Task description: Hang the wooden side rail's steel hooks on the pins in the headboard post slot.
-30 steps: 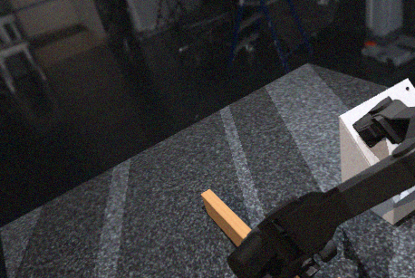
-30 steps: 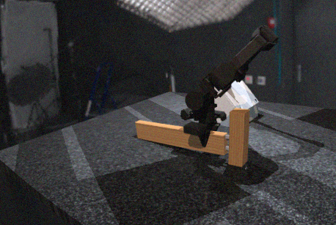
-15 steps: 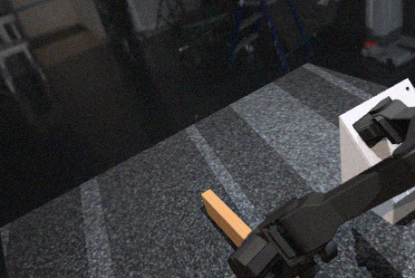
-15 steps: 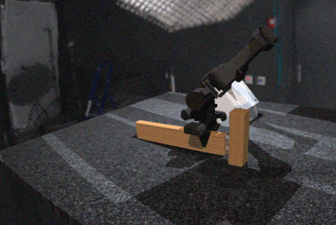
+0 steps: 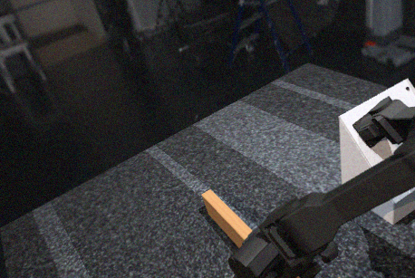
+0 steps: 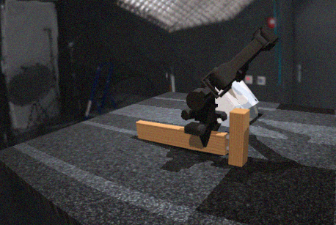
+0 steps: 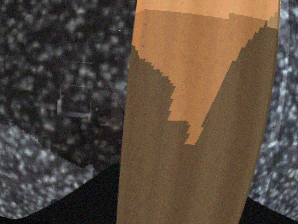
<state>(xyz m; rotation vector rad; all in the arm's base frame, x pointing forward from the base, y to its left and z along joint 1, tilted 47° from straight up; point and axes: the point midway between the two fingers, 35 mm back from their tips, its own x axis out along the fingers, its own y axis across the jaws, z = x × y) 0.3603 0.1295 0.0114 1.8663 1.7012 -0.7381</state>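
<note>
My gripper tip is now 12 cm to the right of the wooden headboard post and 4 cm below it.
</note>
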